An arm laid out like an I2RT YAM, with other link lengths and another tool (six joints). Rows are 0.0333 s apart.
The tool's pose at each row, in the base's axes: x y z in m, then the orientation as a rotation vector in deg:
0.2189 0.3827 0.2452 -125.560 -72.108 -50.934
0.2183 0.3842 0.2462 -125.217 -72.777 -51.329
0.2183 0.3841 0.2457 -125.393 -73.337 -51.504
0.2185 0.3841 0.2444 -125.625 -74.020 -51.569
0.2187 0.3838 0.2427 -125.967 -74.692 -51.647
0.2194 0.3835 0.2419 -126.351 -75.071 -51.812
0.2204 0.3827 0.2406 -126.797 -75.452 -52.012
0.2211 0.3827 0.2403 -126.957 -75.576 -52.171
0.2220 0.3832 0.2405 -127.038 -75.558 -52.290
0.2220 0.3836 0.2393 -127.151 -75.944 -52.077
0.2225 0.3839 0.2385 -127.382 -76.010 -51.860
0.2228 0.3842 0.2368 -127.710 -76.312 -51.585
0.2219 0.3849 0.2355 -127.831 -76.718 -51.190
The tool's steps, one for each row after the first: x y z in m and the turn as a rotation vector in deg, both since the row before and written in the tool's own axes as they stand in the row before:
0.0014 -0.0013 0.0001 -0.031 0.132 -0.613
-0.0004 0.0001 0.0003 -0.274 -0.218 -0.422
-0.0009 0.0002 0.0010 -0.264 -0.342 -0.474
-0.0013 0.0004 0.0010 -0.351 -0.394 -0.457
-0.0005 0.0008 0.0006 -0.403 -0.277 -0.266
-0.0011 0.0013 0.0007 -0.467 -0.298 -0.269
0.0000 0.0006 0.0004 -0.216 -0.065 -0.108
0.0008 0.0006 0.0005 -0.123 0.011 -0.007
-0.0006 -0.0002 0.0011 0.002 -0.288 -0.209
-0.0002 0.0003 0.0009 -0.046 -0.247 0.030
-0.0009 0.0001 0.0015 -0.108 -0.408 -0.113
-0.0008 -0.0011 0.0011 0.094 -0.378 -0.181

